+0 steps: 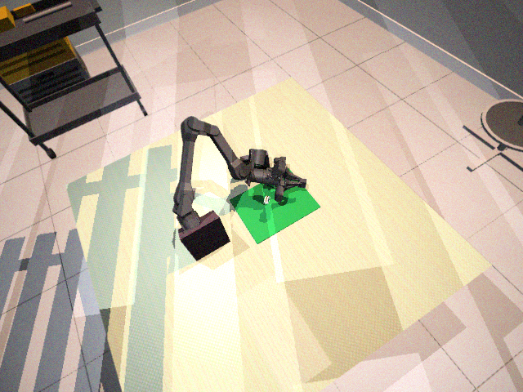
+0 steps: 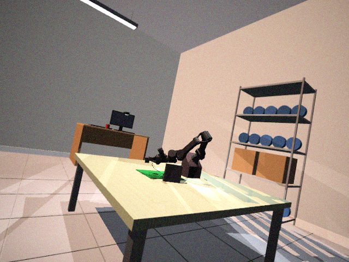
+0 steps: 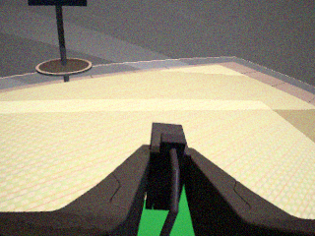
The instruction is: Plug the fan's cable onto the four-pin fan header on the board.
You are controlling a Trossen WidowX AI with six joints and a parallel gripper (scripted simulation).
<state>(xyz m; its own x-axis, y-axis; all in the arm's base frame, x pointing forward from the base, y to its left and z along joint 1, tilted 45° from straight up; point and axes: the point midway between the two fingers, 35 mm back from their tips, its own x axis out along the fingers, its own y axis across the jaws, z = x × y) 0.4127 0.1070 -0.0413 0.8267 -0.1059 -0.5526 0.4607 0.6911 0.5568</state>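
Right now my gripper tip is 12 cm past the green board, 12 cm above it and 2 cm to the right of it. Round my gripper tip: fan header (14 cm behind, 11 cm below, 4 cm to the left); dark fan plug (1 cm below); dark fan block (19 cm to the left, 13 cm behind, 5 cm below).
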